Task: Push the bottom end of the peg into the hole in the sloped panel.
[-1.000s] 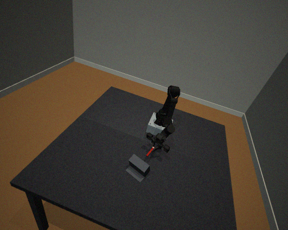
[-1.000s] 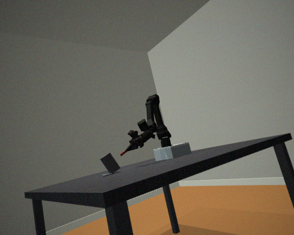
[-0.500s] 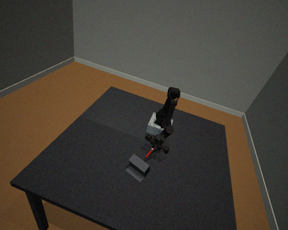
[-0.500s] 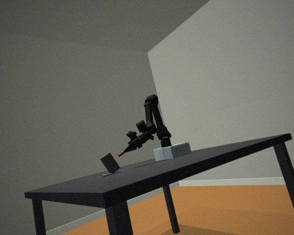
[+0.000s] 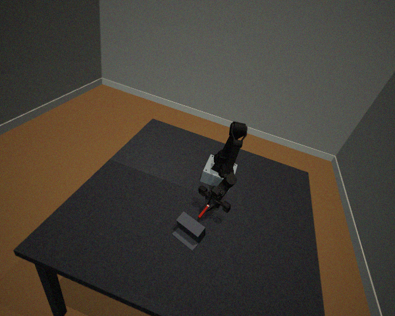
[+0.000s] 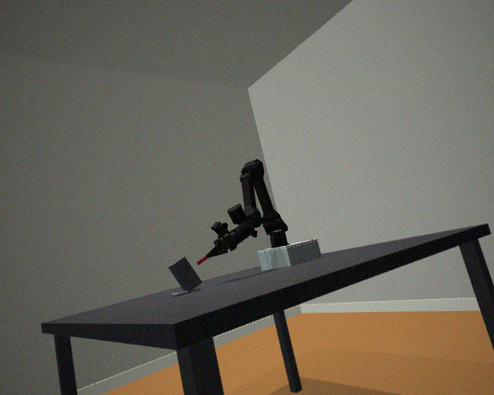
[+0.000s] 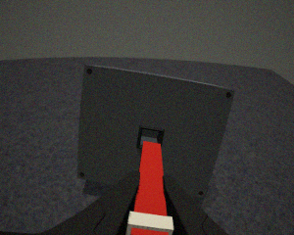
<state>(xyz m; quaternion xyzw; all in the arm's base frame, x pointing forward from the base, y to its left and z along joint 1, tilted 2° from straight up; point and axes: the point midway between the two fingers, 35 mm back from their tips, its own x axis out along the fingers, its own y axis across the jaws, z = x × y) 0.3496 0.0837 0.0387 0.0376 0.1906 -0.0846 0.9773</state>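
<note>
The sloped panel is 9 cm ahead of my gripper tip, 4 cm below it and 2 cm to the right of it. The rest, counted from my gripper tip: flat foot plate 12 cm ahead, 11 cm below, 2 cm to the right; red square peg 2 cm behind.
</note>
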